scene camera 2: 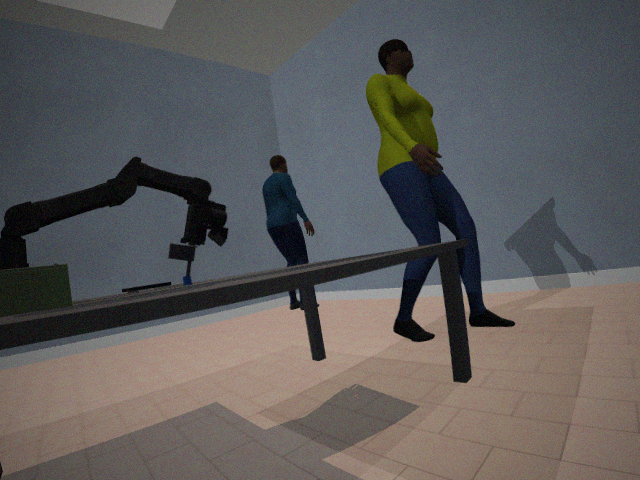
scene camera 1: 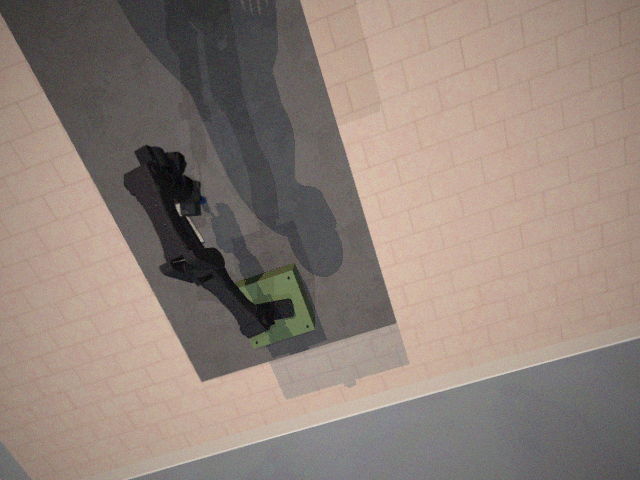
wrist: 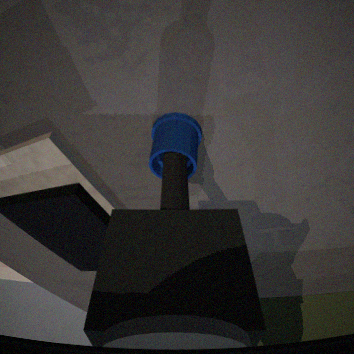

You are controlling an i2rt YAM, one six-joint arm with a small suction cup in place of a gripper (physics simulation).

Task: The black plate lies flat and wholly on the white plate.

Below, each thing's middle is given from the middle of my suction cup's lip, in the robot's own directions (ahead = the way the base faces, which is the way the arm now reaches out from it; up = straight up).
Right now my suction cup is 9 cm past the white plate [wrist: 42, 162], 12 cm to the right of it and 1 cm above it. Round my suction cup: black plate [wrist: 66, 219]: 12 cm behind, 11 cm to the left.
